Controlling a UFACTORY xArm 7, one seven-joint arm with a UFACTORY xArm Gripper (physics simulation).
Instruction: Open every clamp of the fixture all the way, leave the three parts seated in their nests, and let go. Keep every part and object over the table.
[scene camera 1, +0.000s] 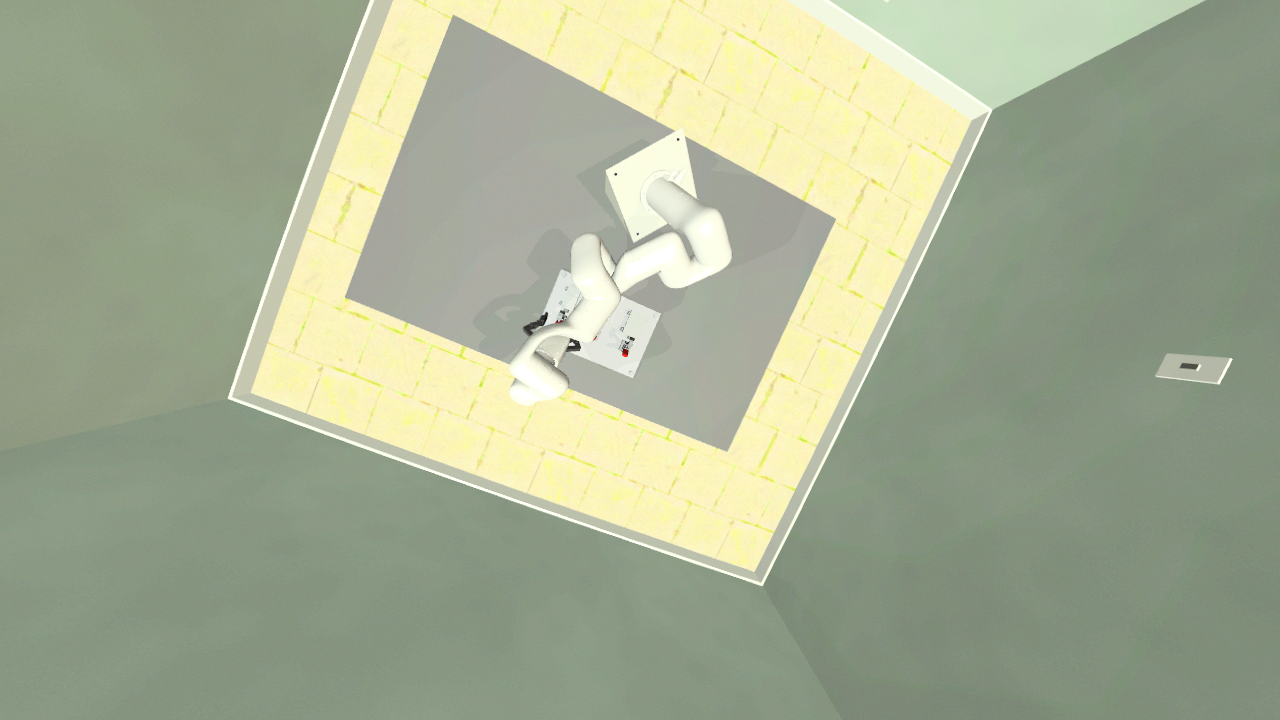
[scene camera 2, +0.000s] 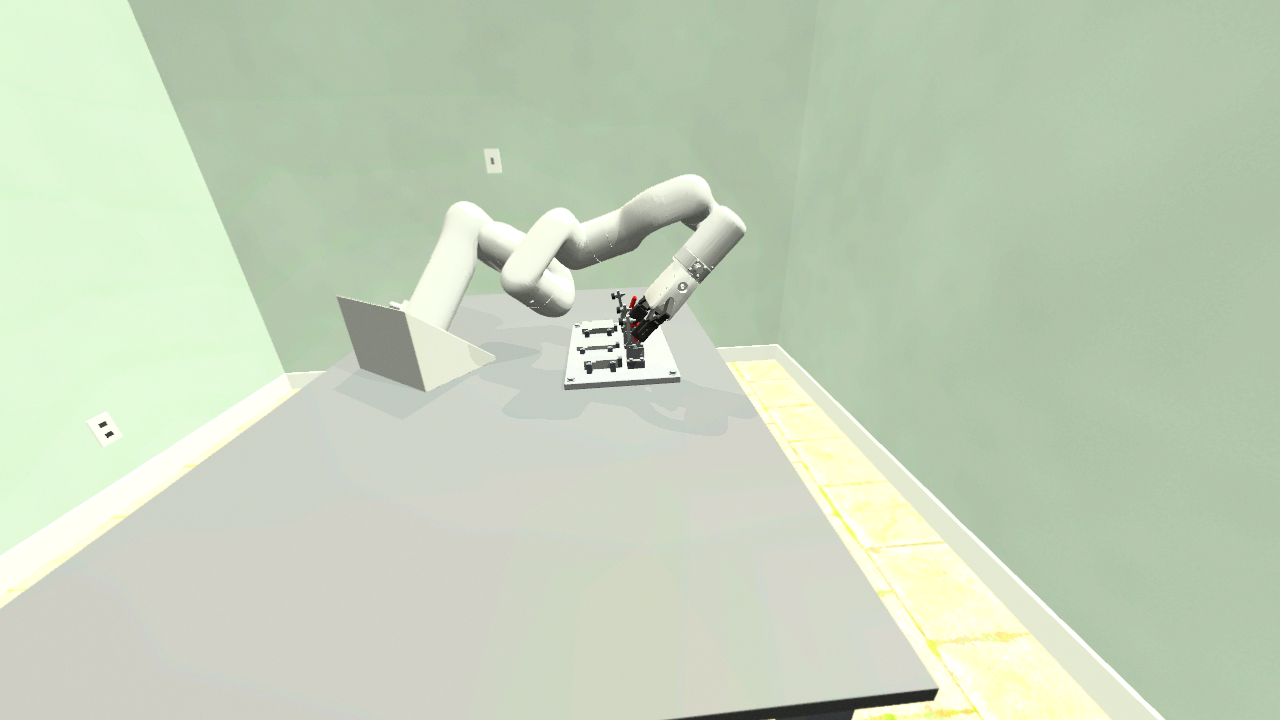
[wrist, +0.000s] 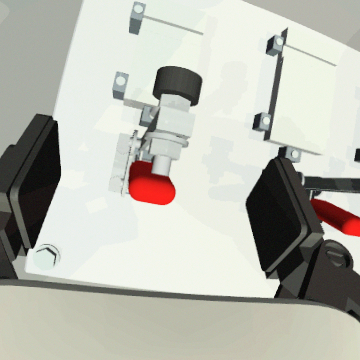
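Note:
My gripper is open, with nothing between its pads. Its fingers stand at either side of the left clamp's red handle. The left clamp's black rubber tip is beyond the handle, and its arm looks raised; how far it is swung cannot be told. A second red handle shows beyond the right finger, partly cut off. The clamp at the other end has a red handle. The left part and the middle part lie flat between grey nest posts. The third part is hidden in the wrist view.
The white fixture plate lies on the grey table, near its long edge. A corner bolt sits beside the left finger. The arm's wedge base stands behind the fixture. The forearm hides part of the plate from above.

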